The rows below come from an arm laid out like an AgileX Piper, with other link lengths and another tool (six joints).
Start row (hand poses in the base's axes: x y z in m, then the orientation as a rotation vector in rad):
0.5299 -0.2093 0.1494 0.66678 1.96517 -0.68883
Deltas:
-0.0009 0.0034 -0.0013 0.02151 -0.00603 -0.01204
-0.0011 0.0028 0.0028 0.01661 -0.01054 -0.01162
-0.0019 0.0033 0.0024 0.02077 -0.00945 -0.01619
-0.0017 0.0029 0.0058 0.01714 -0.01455 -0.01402
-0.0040 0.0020 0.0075 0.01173 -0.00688 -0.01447
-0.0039 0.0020 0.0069 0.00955 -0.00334 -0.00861
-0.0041 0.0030 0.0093 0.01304 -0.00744 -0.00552
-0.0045 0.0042 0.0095 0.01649 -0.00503 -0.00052
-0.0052 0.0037 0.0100 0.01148 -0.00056 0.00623
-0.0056 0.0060 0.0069 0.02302 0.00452 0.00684
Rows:
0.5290 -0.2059 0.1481 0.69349 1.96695 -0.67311
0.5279 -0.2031 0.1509 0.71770 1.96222 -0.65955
0.5260 -0.1998 0.1533 0.74883 1.95903 -0.64527
0.5243 -0.1969 0.1591 0.77638 1.94982 -0.63049
0.5203 -0.1949 0.1666 0.79959 1.94480 -0.62479
0.5164 -0.1929 0.1735 0.81485 1.94358 -0.61937
0.5123 -0.1899 0.1828 0.82979 1.94107 -0.60673
0.5078 -0.1857 0.1923 0.84138 1.94372 -0.58914
0.5026 -0.1820 0.2023 0.84229 1.95024 -0.57450
0.4970 -0.1760 0.2092 0.84903 1.96649 -0.55131

